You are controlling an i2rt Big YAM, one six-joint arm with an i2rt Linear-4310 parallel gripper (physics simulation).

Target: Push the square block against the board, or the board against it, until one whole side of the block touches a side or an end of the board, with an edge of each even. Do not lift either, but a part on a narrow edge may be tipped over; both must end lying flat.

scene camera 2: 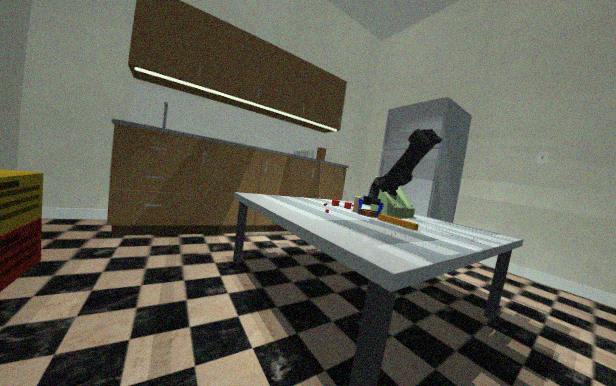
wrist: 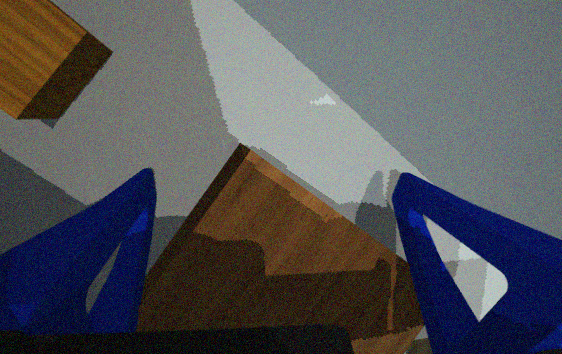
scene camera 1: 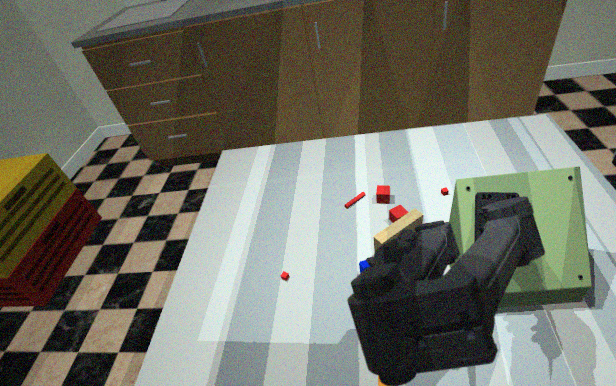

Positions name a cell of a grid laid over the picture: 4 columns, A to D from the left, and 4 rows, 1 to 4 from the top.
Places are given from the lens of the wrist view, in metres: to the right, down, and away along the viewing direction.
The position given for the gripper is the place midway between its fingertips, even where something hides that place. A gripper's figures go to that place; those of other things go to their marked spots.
gripper (wrist: C3): 0.00, 0.00, 0.14
square wooden block (wrist: B3): -0.01, 0.02, 0.12
orange board (wrist: A1): -0.06, -0.03, 0.09
